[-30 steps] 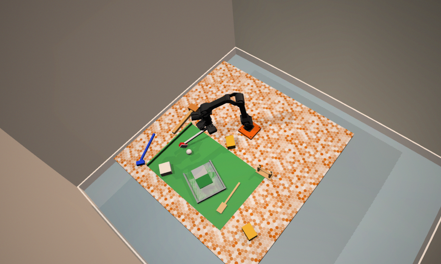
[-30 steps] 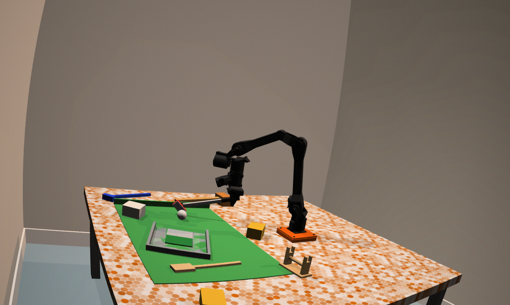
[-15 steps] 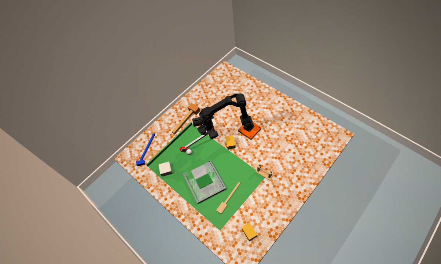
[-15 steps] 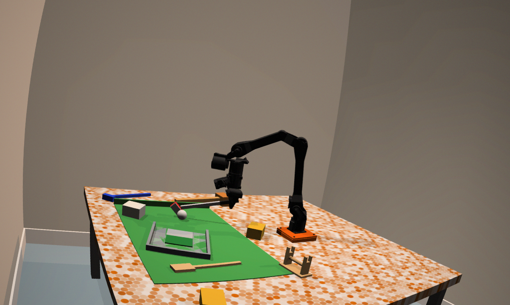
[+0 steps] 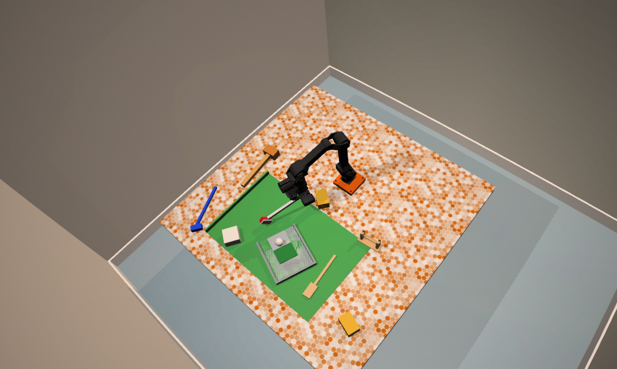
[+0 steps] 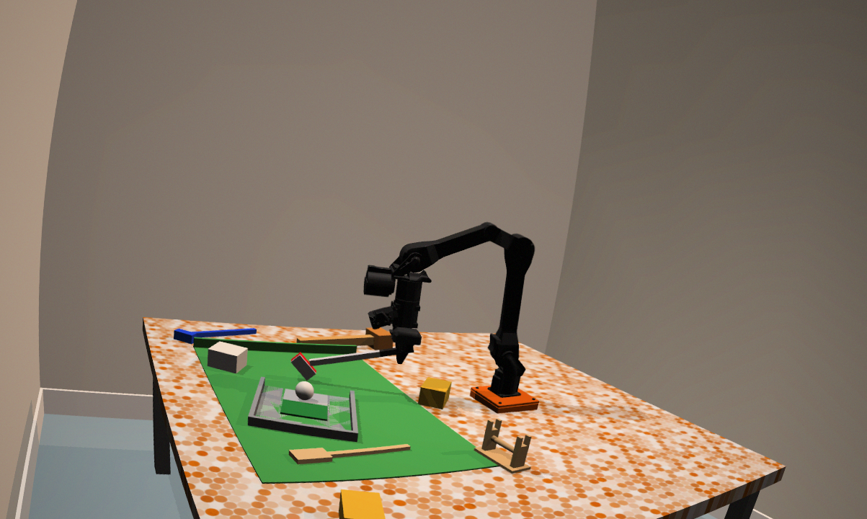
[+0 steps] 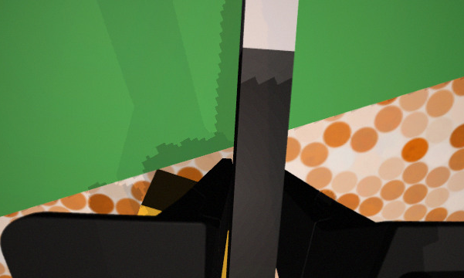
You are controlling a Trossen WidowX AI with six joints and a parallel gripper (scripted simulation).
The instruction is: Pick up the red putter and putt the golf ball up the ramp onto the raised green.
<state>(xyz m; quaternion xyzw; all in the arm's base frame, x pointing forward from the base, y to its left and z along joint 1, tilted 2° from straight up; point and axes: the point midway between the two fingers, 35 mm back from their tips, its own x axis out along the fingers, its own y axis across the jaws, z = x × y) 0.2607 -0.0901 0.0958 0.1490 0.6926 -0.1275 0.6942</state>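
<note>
Now: the red putter 110 mm ahead of my gripper tip, 40 mm to the right of it and 10 mm below it. Round my gripper tip: small wooden rack 400 mm to the left, 40 mm below, 30 mm behind; then white golf ball 250 mm ahead, 50 mm below, 40 mm to the left; then white block 380 mm ahead, 170 mm to the right, 60 mm below.
</note>
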